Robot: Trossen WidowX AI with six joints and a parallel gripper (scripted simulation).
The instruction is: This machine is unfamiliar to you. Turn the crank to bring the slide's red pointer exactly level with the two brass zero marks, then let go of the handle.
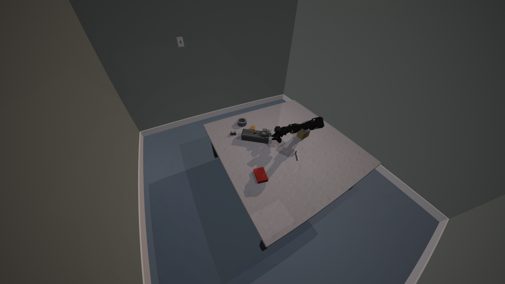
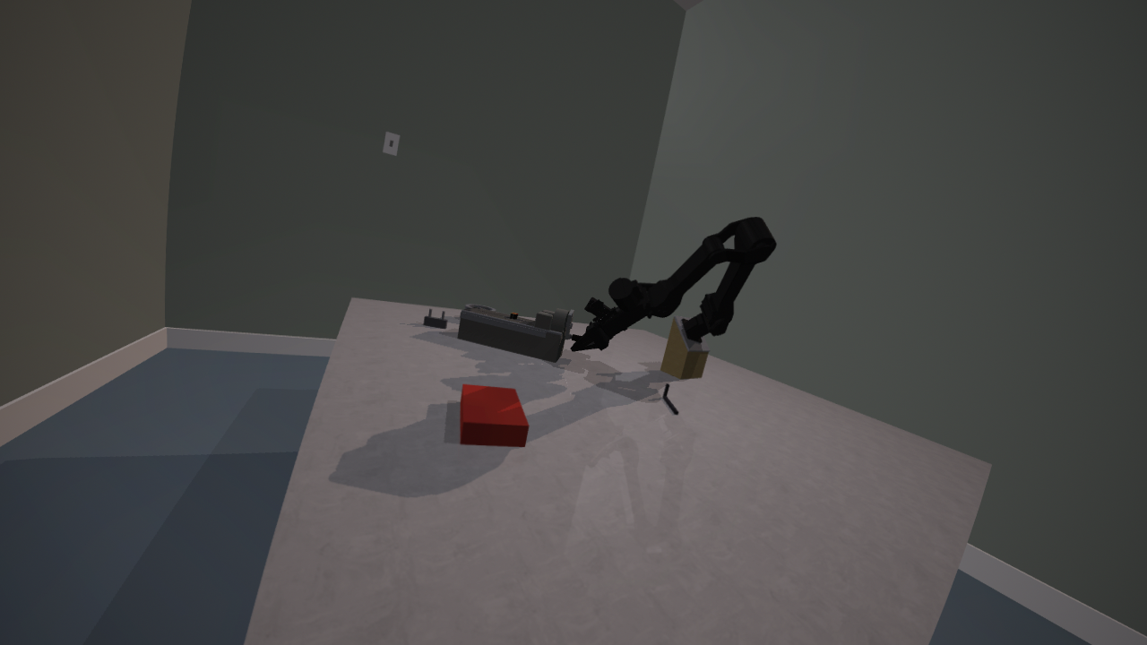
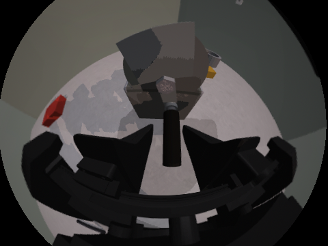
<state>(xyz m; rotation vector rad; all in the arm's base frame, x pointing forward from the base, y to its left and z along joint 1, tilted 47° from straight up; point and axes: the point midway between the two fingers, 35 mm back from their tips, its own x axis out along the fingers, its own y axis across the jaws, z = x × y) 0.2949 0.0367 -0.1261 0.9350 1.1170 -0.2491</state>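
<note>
My gripper tip is now 1 cm past the black crank handle, 1 cm to the right of it and 3 cm below it. The rest, counted from my gripper tip: yellow block: 8 cm ahead, 23 cm to the right, 2 cm below; then red pointer: 13 cm ahead, 9 cm to the right, 5 cm above; then black bent key: 10 cm behind, 26 cm to the left, 2 cm below.
</note>
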